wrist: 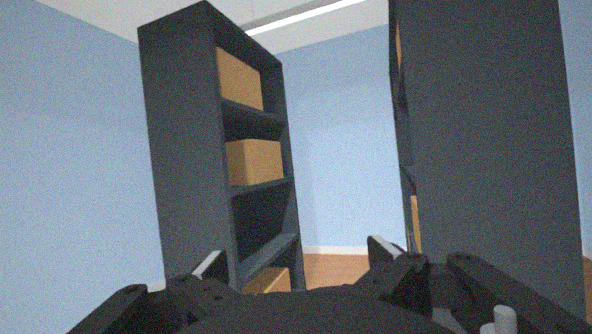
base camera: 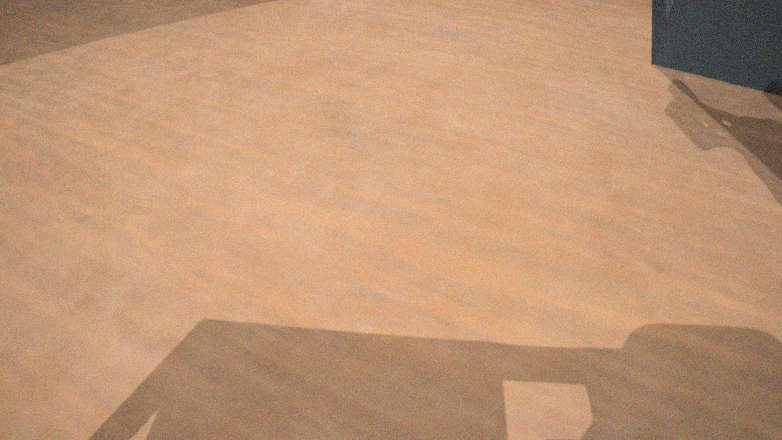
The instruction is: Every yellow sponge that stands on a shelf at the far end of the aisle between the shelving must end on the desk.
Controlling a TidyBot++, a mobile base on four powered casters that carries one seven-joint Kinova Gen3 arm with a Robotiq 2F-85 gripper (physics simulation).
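Places are measured from the arm's base along level axes (x ahead, y left, z up), in metres.
Where they show: gripper, fingertip midpoint: (wrist: 298, 259).
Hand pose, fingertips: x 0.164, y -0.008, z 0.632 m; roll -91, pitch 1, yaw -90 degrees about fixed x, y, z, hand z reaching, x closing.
After its pixels a point has its place.
My gripper (wrist: 298, 259) {x 0.164, y -0.008, z 0.632 m} is open and empty, its fingers wide apart at the bottom of the wrist view. Ahead of it stand two tall dark shelving units. The left unit (wrist: 182, 150) {x 1.294, y 0.531, z 0.817 m} shows its side and its open shelves. The right unit (wrist: 490, 150) {x 0.834, y -0.668, z 0.663 m} shows its broad side panel, with its shelf front seen very edge-on. The aisle between them runs back to a blue wall. No yellow sponge and no desk show in either view.
Cardboard boxes (wrist: 240, 77) {x 1.480, y 0.232, z 1.216 m} (wrist: 262, 161) {x 1.627, y 0.176, z 0.726 m} (wrist: 272, 280) {x 1.656, y 0.201, z -0.050 m} sit on the left unit's shelves. A dark blue-grey panel (base camera: 716, 38) {x 0.887, y -0.528, z -0.325 m} stands on the wooden floor (base camera: 355, 191) {x 0.494, y 0.066, z -0.397 m} at the upper right of the base view. The robot's shadow falls along the bottom.
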